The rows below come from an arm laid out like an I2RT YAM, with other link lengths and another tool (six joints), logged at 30 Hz.
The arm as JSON. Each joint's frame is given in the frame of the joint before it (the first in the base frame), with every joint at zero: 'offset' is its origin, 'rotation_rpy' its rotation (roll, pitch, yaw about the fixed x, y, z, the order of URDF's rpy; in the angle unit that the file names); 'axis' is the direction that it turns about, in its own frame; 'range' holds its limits. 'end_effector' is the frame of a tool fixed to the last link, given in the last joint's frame.
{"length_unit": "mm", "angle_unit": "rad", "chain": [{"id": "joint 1", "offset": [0.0, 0.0, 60.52], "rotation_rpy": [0.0, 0.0, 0.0], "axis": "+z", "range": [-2.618, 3.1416]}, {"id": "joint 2", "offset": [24.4, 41.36, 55.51], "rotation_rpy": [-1.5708, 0.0, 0.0], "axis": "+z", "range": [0.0, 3.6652]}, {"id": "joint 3", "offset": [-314.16, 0.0, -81.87], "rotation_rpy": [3.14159, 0.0, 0.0], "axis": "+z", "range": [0.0, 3.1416]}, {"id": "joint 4", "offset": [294.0, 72.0, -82.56], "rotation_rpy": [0.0, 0.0, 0.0], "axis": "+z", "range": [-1.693, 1.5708]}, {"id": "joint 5", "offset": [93.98, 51.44, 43.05], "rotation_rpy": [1.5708, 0.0, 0.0], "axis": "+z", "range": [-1.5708, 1.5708]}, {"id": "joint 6", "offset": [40.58, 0.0, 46.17], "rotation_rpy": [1.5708, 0.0, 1.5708], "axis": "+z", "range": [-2.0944, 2.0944]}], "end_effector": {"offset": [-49.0, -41.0, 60.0], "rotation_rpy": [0.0, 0.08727, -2.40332]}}
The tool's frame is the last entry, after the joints.
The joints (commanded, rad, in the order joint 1, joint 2, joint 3, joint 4, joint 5, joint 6), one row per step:
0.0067, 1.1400, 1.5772, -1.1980, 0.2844, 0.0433
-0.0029, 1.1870, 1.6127, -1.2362, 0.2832, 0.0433
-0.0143, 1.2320, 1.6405, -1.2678, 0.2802, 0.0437
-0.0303, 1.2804, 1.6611, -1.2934, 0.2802, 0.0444
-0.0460, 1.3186, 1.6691, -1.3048, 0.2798, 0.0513
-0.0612, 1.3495, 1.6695, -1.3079, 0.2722, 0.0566
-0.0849, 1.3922, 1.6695, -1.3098, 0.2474, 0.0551
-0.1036, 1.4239, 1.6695, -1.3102, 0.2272, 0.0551
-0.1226, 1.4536, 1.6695, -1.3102, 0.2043, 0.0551
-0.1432, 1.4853, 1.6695, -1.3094, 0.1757, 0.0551
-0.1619, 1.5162, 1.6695, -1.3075, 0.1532, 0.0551
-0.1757, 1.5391, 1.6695, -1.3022, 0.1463, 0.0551
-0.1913, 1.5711, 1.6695, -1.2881, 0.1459, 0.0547
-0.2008, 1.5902, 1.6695, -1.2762, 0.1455, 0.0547
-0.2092, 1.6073, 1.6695, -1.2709, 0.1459, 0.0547
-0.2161, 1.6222, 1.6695, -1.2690, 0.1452, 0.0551
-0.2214, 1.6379, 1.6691, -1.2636, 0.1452, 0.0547
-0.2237, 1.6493, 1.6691, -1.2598, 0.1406, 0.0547
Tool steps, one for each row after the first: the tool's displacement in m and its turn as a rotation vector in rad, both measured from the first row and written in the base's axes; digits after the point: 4 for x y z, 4 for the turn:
0.0104, -0.0029, -0.0057, 0.0008, 0.0497, -0.0087
0.0212, -0.0064, -0.0132, 0.0037, 0.0984, -0.0184
0.0340, -0.0121, -0.0241, 0.0056, 0.1515, -0.0349
0.0454, -0.0182, -0.0348, 0.0123, 0.1911, -0.0553
0.0552, -0.0236, -0.0452, 0.0237, 0.2229, -0.0696
0.0681, -0.0306, -0.0600, 0.0466, 0.2670, -0.0768
0.0773, -0.0365, -0.0710, 0.0670, 0.2979, -0.0834
0.0856, -0.0424, -0.0814, 0.0903, 0.3259, -0.0890
0.0941, -0.0487, -0.0925, 0.1197, 0.3541, -0.0933
0.1022, -0.0553, -0.1035, 0.1446, 0.3803, -0.0998
0.1085, -0.0614, -0.1116, 0.1551, 0.3963, -0.1102
0.1180, -0.0699, -0.1227, 0.1606, 0.4129, -0.1258
0.1240, -0.0752, -0.1291, 0.1639, 0.4193, -0.1352
0.1283, -0.0799, -0.1356, 0.1670, 0.4304, -0.1442
0.1316, -0.0837, -0.1416, 0.1712, 0.4425, -0.1514
0.1356, -0.0870, -0.1478, 0.1737, 0.4528, -0.1568
0.1385, -0.0882, -0.1521, 0.1792, 0.4597, -0.1568

